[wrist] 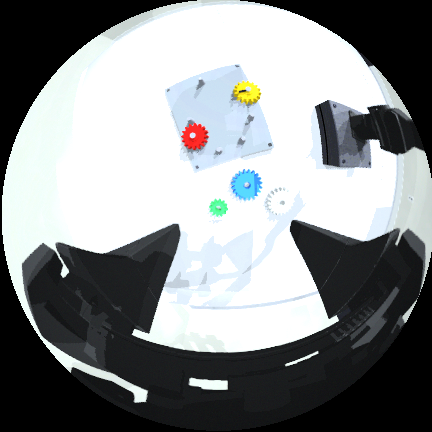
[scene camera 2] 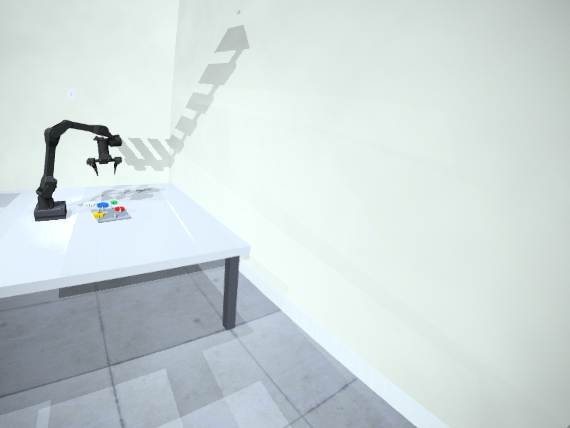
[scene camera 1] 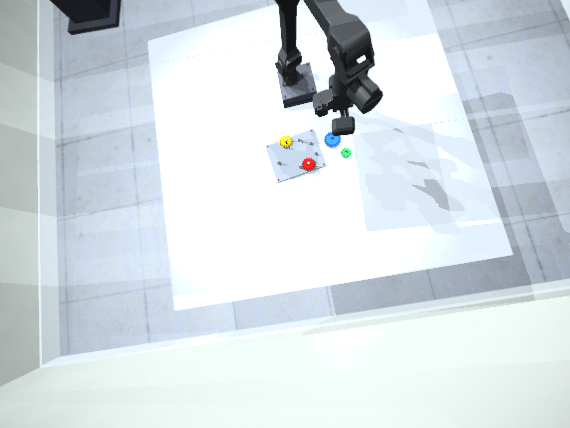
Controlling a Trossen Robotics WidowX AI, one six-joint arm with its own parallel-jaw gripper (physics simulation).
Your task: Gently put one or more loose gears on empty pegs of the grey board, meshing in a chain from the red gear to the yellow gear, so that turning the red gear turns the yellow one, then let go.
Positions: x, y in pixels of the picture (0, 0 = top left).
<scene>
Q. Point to a grey board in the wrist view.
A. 213, 105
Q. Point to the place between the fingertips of the gripper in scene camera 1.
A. At 338, 122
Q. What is the gripper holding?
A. Nothing.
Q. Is the gripper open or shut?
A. Open.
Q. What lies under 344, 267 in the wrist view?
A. The gripper.
</scene>
